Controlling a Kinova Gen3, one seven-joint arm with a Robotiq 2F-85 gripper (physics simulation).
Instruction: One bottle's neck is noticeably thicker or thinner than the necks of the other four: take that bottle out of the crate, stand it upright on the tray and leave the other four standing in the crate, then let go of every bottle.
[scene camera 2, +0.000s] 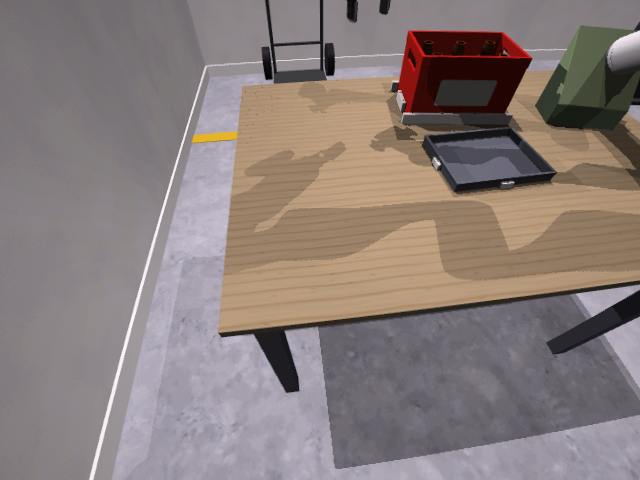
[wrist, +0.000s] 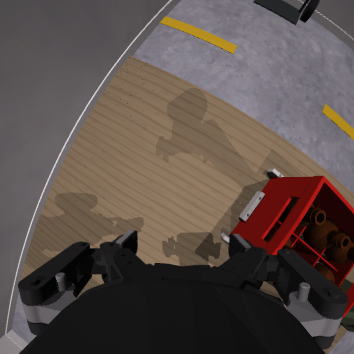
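Where they show: gripper, fingertip midpoint: (scene camera 2: 368, 17) (wrist: 182, 242); arm's base at its link origin: (scene camera 2: 623, 55).
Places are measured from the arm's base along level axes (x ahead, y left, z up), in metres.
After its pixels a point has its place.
Observation:
The red crate (scene camera 2: 419, 82) @(x 0.545, y 0.057, z -0.057 m) (wrist: 267, 210) @(x 0.553, y -0.040, z -0.088 m) stands upright at the back of the table, with brown bottles in it. Bottle necks show above its rim in the scene view, such as a left one (scene camera 2: 428, 47) @(x 0.506, y -0.063, z -0.016 m), a middle one (scene camera 2: 459, 48) @(x 0.419, y -0.065, z -0.017 m) and a right one (scene camera 2: 489, 47) @(x 0.332, y -0.073, z -0.016 m). In the wrist view two bottle mouths (wrist: 318, 216) @(x 0.509, y -0.075, z -0.007 m) (wrist: 342, 241) @(x 0.421, y -0.075, z -0.008 m) show; other bottles are partly hidden, and I cannot tell which neck differs. The dark tray (scene camera 2: 485, 160) @(x 0.389, y 0.239, z -0.165 m) lies in front of the crate and is empty. My gripper (scene camera 2: 368, 11) @(x 0.695, y 0.061, z 0.086 m) (wrist: 182, 242) @(x 0.695, y 0.061, z 0.086 m) is open and empty, high above the table, left of the crate.
Grey brackets (scene camera 2: 454, 118) @(x 0.424, y 0.067, z -0.152 m) (wrist: 252, 206) @(x 0.562, y -0.033, z -0.140 m) border the crate's base. A green angular block (scene camera 2: 581, 82) @(x 0.092, y 0.028, z -0.061 m) stands right of the crate, with a white arm part (scene camera 2: 625, 52) @(x 0.052, y 0.053, z 0.026 m) beside it. A hand truck (scene camera 2: 299, 75) stands on the floor behind the wooden table (scene camera 2: 320, 180) @(x 0.801, y 0.312, z -0.170 m). Walls rise at the left and back.

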